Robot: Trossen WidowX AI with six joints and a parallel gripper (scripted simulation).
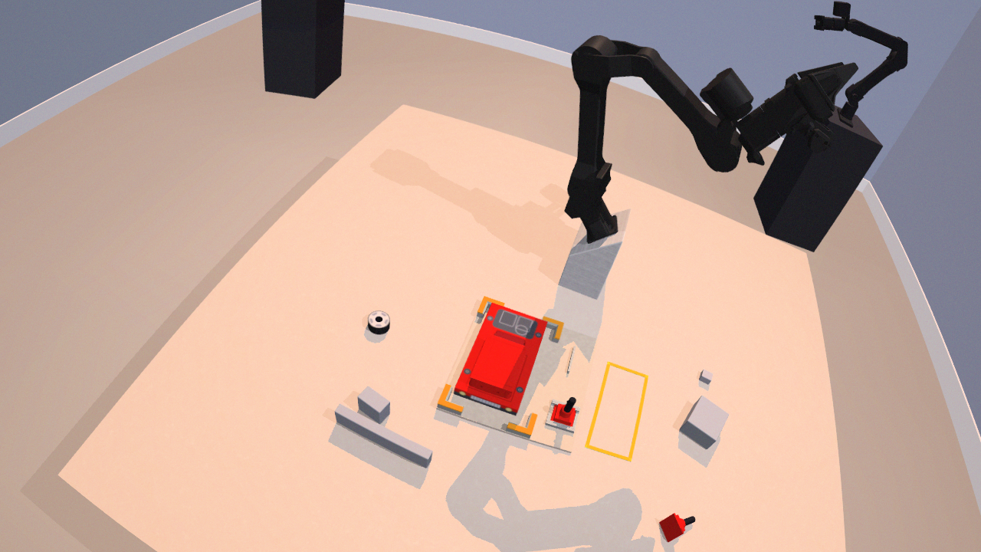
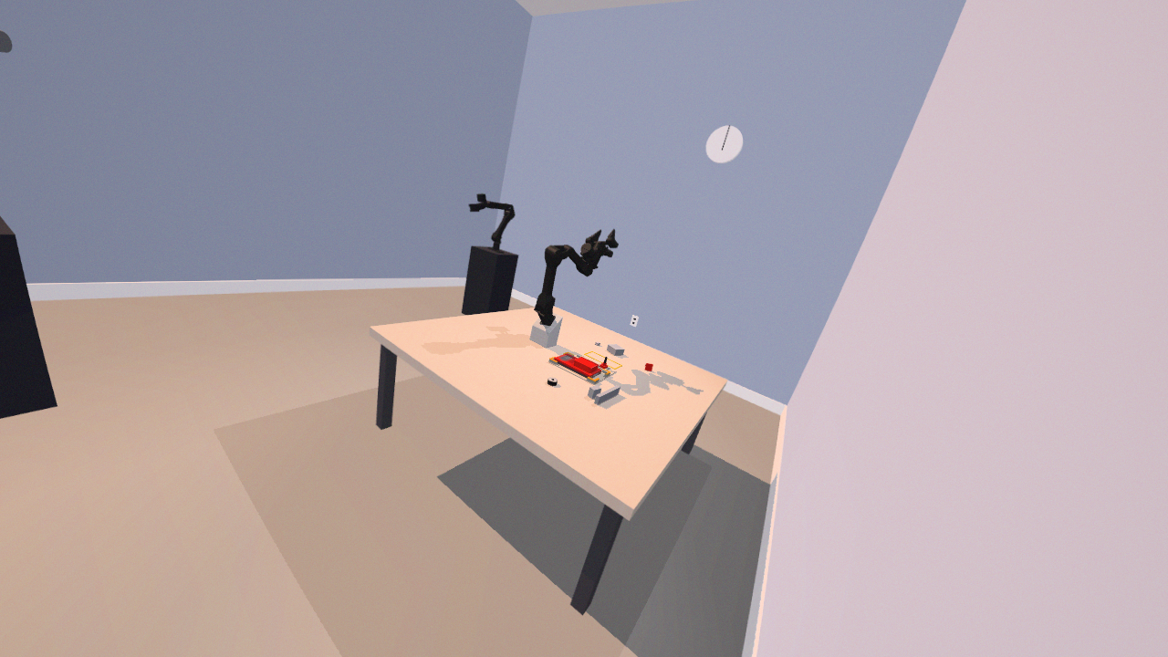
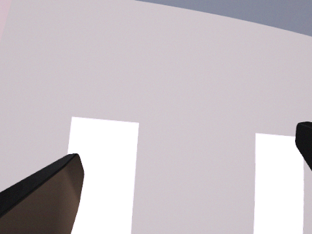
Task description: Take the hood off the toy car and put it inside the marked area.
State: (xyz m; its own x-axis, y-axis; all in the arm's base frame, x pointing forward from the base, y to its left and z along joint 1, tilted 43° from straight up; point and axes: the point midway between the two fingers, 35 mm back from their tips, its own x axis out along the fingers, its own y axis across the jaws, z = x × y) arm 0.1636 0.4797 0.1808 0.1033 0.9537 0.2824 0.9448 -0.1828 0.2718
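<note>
Now: gripper tip 220 mm short of the red hood, 390 mm to the left of it and 590 mm above it. From my gripper tip the other things lie so: black wheel (170 mm ahead, 610 mm to the right, 620 mm below).
</note>
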